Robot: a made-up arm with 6 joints.
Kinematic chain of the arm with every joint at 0, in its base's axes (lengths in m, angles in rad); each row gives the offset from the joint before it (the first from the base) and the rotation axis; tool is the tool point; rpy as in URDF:
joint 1: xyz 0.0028 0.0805 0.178 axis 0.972 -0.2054 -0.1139
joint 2: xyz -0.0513 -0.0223 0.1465 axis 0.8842 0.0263 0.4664
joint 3: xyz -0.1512 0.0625 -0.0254 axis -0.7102 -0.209 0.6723
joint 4: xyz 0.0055 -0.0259 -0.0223 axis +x
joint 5: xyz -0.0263 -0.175 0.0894 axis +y
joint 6: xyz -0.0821 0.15 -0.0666 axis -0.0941 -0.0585 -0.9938
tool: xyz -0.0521 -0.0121 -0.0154 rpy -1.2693 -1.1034 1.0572
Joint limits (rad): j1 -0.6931..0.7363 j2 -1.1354..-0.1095 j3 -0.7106..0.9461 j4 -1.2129..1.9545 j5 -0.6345..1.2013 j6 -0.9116..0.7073
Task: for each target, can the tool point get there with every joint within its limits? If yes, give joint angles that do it. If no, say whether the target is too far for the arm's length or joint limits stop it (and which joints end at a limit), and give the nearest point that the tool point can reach.
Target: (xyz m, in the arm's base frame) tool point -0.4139 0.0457 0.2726
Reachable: yes | joints -0.1056 -0.2462 -0.4424 1.2682 0.8982 -0.0331
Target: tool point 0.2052 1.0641 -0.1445
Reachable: no: too far | nearest point -0.1383 0.3280 0.1312 | short by 0.858 m
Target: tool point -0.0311 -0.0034 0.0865
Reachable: no: joint limits stop it (at a limit: joint 1, joint 2, joint 3, joint 5, joint 6) | nearest point -0.1715 0.0909 0.1180 | short by 0.172 m
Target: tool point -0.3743 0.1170 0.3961
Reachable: yes | joints 0.1332 -0.1934 -0.4610 -0.1126 0.7836 0.1208
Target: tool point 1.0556 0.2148 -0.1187
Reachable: no: too far | nearest point -0.1304 0.3024 0.0995 | short by 1.209 m
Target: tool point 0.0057 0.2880 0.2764
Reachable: no: joint limits stop it (at a limit: joint 2, joint 3, joint 4, joint 5, joint 6) | nearest point -0.1086 0.3024 0.2851 | short by 0.116 m
